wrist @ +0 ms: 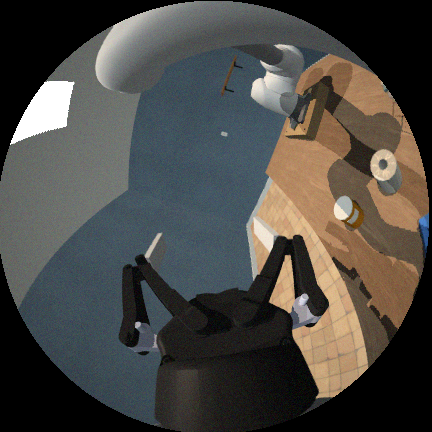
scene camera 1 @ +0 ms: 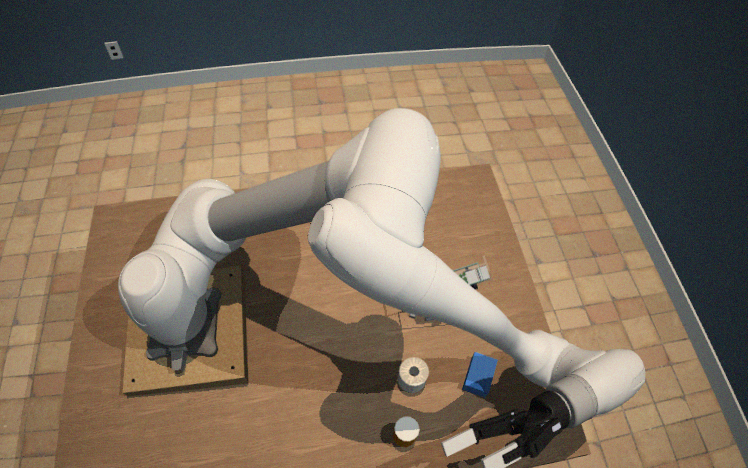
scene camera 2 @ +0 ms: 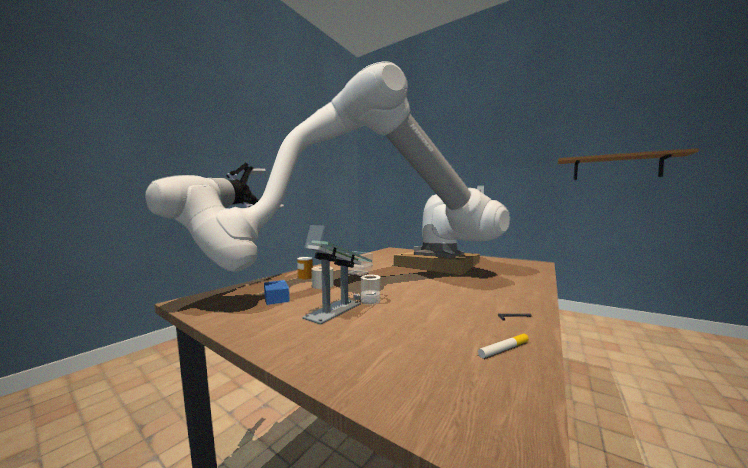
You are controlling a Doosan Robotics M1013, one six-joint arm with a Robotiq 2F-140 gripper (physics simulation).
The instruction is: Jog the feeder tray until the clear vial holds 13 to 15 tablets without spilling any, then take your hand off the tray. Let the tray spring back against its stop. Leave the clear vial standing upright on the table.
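Seen in the pictures: gripper, fingertip midpoint: (wrist: 208, 233) (scene camera 1: 462, 458); arm's base, origin of the base link: (wrist: 300, 109) (scene camera 1: 185, 324) (scene camera 2: 439, 254).
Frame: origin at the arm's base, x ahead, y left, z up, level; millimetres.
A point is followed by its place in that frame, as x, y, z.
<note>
The feeder tray (scene camera 2: 343, 254) (scene camera 1: 475, 274) sits tilted on two grey posts over a flat base plate (scene camera 2: 325, 315) {737, 39, -39}, with a clear upright panel at one end. The arm hides much of it in scene camera 1. The clear vial (scene camera 2: 370, 290) {606, 72, -4} stands upright on the table beside the posts, near the tray's lower end. The tablets in it cannot be counted. My gripper (scene camera 1: 465, 455) {589, -413, 287} (scene camera 2: 273, 187) {589, -413, 287} (wrist: 208, 233) {589, -413, 287} is open wide and empty, raised above table height near the table's edge, well apart from tray and vial.
An amber bottle (scene camera 1: 407, 431) {530, -307, 29} (scene camera 2: 304, 268) {549, -281, -4} (wrist: 355, 215) {557, -294, 2}, a pale roll (scene camera 1: 412, 381) {557, -189, 15} (scene camera 2: 318, 277) {595, -150, -7} (wrist: 390, 181) {593, -185, 2} and a blue block (scene camera 1: 481, 374) {730, -182, -4} (scene camera 2: 276, 292) {755, -137, -13} (wrist: 425, 232) stand near the feeder. A white-yellow marker (scene camera 2: 503, 346) {648, 412, -33} and a black hex key (scene camera 2: 515, 315) {457, 400, -42} lie on the table.
</note>
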